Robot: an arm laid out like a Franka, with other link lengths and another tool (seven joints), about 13 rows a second.
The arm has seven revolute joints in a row. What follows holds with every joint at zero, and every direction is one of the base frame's.
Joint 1 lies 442.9 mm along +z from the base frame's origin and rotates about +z.
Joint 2 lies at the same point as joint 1 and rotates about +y.
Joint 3 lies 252.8 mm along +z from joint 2 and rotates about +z.
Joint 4 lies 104.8 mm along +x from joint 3 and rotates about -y.
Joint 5 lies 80.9 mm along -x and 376.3 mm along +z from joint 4 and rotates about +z.
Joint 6 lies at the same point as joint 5 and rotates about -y.
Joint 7 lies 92.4 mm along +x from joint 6 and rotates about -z.
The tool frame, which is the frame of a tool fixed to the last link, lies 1 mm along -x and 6 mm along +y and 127.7 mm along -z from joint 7; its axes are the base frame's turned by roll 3.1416, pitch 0.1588 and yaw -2.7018 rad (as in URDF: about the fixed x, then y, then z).
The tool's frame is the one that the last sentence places.
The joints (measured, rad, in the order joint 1, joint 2, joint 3, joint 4, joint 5, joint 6, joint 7), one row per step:
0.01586 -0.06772 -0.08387 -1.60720 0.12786 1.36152 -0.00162
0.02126 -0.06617 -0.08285 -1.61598 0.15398 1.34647 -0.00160
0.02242 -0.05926 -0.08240 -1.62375 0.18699 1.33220 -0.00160
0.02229 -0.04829 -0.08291 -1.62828 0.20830 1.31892 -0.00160
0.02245 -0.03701 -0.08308 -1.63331 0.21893 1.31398 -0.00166
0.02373 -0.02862 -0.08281 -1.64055 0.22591 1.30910 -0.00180
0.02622 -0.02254 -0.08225 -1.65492 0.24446 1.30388 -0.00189
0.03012 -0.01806 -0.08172 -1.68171 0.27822 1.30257 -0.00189
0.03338 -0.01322 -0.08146 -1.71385 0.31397 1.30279 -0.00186
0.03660 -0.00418 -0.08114 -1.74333 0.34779 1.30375 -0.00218
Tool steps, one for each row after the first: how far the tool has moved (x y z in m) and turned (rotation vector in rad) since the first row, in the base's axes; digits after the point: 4 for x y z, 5 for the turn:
-0.0020 0.0074 -0.0049 0.02743 0.02348 0.00932
-0.0028 0.0133 -0.0118 0.06156 0.05008 0.01394
-0.0026 0.0163 -0.0195 0.08381 0.07718 0.01567
-0.0015 0.0180 -0.0275 0.09493 0.09758 0.01618
-0.0012 0.0200 -0.0350 0.10253 0.11754 0.01816
-0.0019 0.0244 -0.0439 0.12209 0.14194 0.02149
-0.0036 0.0317 -0.0562 0.15726 0.17239 0.02432
-0.0059 0.0387 -0.0705 0.19462 0.20687 0.02426
-0.0076 0.0454 -0.0857 0.22969 0.24223 0.02287

